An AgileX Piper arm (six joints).
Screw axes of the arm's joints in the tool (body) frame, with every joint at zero. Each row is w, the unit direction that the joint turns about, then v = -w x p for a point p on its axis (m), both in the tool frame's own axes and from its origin. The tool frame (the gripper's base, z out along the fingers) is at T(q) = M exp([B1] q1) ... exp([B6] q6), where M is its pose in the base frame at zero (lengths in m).
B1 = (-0.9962, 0, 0.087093, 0, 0.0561, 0)
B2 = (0, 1, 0, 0.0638, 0, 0.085)
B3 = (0, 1, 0, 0.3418, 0, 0.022)
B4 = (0, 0, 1, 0, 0, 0)
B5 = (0, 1, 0, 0.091, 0, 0)
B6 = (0, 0, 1, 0, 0, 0)
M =
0.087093 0 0.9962 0.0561
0 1 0 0
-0.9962 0 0.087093 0.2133
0 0 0 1
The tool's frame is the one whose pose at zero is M.
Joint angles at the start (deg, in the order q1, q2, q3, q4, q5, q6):
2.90, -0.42, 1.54, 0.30, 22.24, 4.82
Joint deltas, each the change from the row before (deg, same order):
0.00, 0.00, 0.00, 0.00, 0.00, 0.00
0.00, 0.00, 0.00, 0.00, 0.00, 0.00
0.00, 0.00, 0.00, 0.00, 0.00, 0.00
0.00, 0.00, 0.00, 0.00, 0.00, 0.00
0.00, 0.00, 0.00, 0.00, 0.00, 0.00
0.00, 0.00, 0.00, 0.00, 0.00, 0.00
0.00, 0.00, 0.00, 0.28, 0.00, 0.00
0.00, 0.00, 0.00, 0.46, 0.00, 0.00
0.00, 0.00, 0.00, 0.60, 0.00, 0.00
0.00, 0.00, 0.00, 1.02, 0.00, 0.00
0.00, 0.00, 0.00, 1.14, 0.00, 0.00
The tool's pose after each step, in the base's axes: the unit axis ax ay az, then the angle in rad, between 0 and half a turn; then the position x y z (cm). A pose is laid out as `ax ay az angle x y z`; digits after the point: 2 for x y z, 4 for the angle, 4 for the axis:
0.0184 0.9985 0.0513 1.8949 5.23 0.28 16.98
0.0184 0.9985 0.0513 1.8949 5.23 0.28 16.98
0.0184 0.9985 0.0513 1.8949 5.23 0.28 16.98
0.0184 0.9985 0.0513 1.8949 5.23 0.28 16.98
0.0184 0.9985 0.0513 1.8949 5.23 0.28 16.98
0.0184 0.9985 0.0513 1.8949 5.23 0.28 16.98
0.0200 0.9984 0.0538 1.8953 5.23 0.30 16.98
0.0226 0.9981 0.0580 1.8959 5.22 0.33 16.98
0.0260 0.9976 0.0634 1.8967 5.22 0.36 16.98
0.0318 0.9969 0.0726 1.8982 5.22 0.42 16.98
0.0383 0.9958 0.0829 1.9000 5.22 0.49 16.99

